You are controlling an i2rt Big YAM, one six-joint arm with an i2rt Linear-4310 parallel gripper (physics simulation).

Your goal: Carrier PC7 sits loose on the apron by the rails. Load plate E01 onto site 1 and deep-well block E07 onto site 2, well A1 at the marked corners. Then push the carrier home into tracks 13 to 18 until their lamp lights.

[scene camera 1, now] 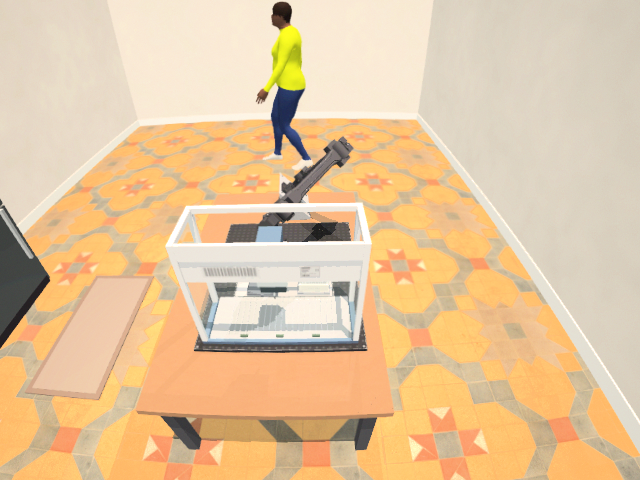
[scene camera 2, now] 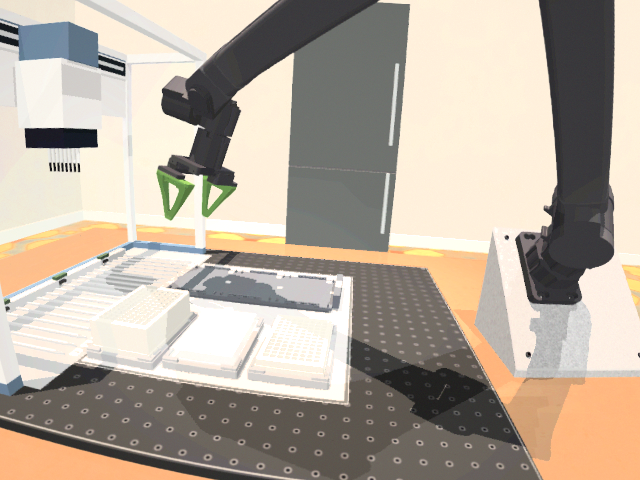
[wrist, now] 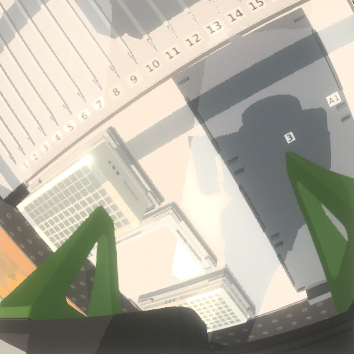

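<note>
The dark grey carrier PC7 lies by the rails, without labware. In the wrist view its "3" and one A1 label show, beyond track numbers 1 to 15. A tall cream deep-well block, a flat white plate and a low welled plate stand on separate holders beside it. Their E-labels are unreadable. My gripper is open and empty, high above the rails and carrier; it is hidden in scene camera 1.
The white enclosure frame stands around the rails. A pipetting head with thin tips hangs at the left. A black perforated board lies under the deck. A person is behind the arm's table.
</note>
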